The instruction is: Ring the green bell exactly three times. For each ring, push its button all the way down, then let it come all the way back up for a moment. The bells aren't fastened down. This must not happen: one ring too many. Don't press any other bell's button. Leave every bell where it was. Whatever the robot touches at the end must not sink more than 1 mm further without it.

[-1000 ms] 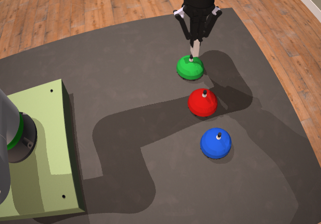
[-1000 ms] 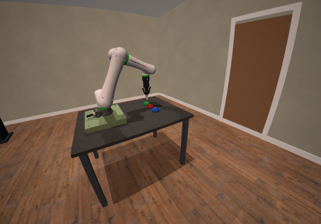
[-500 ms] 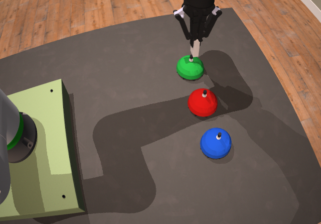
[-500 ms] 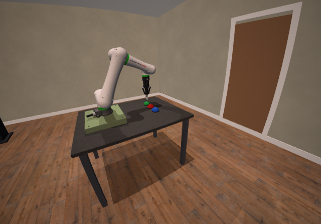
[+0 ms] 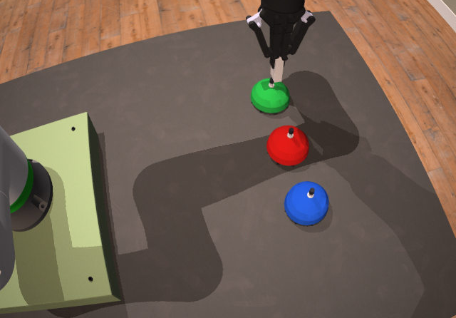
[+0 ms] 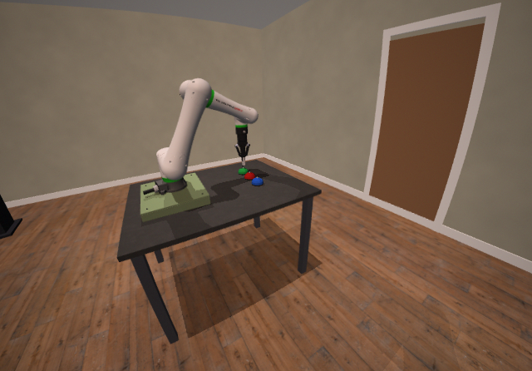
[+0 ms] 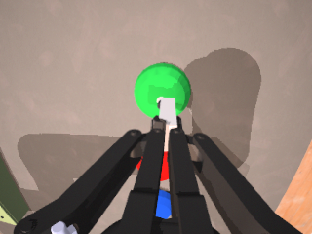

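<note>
Right now the green bell is 1 cm behind my hand and 6 cm below it. Round my hand: red bell 4 cm behind, 12 cm to the right, 6 cm below; then blue bell 6 cm behind, 25 cm to the right, 6 cm below.
</note>
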